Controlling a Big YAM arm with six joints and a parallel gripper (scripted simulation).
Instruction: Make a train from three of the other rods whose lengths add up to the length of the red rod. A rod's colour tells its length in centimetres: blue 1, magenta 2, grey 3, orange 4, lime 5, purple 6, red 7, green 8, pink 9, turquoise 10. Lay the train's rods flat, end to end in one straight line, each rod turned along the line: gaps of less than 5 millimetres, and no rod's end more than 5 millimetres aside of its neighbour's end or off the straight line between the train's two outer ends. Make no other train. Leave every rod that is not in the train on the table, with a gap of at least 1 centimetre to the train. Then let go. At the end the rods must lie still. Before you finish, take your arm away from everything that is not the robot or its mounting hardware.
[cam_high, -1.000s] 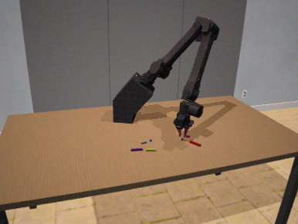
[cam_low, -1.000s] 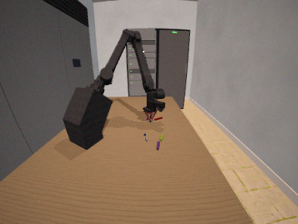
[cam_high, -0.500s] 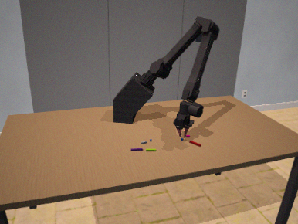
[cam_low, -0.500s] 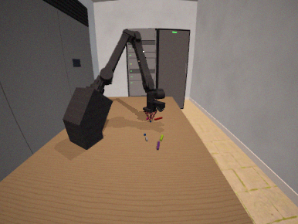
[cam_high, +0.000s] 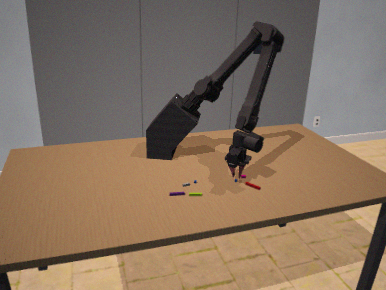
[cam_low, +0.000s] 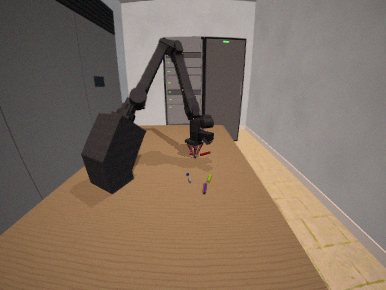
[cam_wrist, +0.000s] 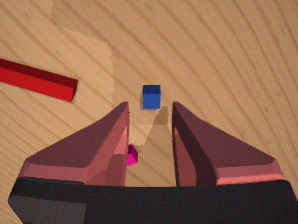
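My gripper is now 3 cm past the magenta rod, 5 cm to the right of it and 2 cm above it. The rest, counted from my hand: grey rod: 2 cm behind, 22 cm to the right, 2 cm below; then red rod: 6 cm ahead, 5 cm to the left, 2 cm below; then lime rod: 6 cm ahead, 21 cm to the right, 2 cm below.
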